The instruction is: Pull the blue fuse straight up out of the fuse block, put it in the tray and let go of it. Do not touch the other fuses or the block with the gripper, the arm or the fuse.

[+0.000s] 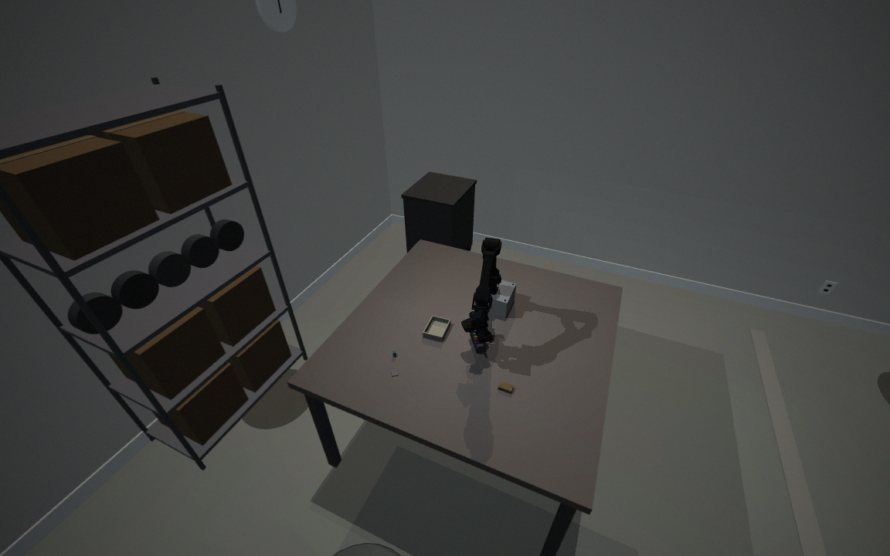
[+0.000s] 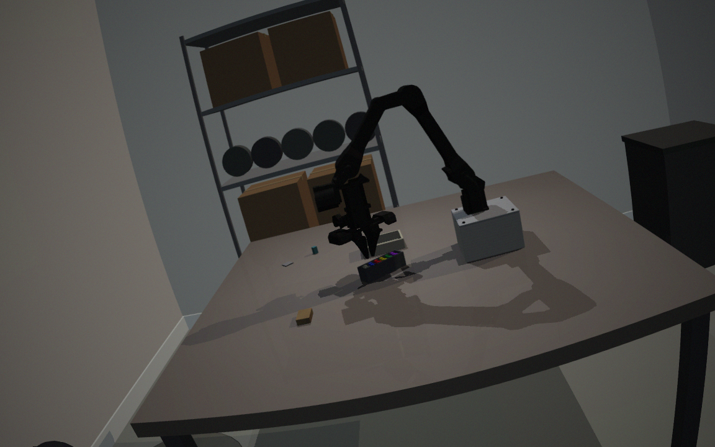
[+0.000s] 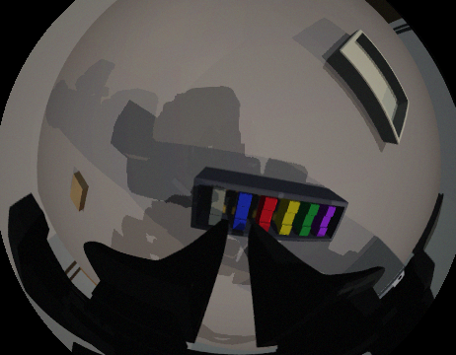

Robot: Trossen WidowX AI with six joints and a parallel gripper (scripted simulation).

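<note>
Now: gripper tip 30 mm above the blue fuse. Also, from my gripper tip: yellow fuse: 30 mm behind, 20 mm to the right, 30 mm below; then purple fuse: 60 mm behind, 50 mm to the right, 30 mm below; then green fuse: 50 mm behind, 40 mm to the right, 30 mm below.
</note>
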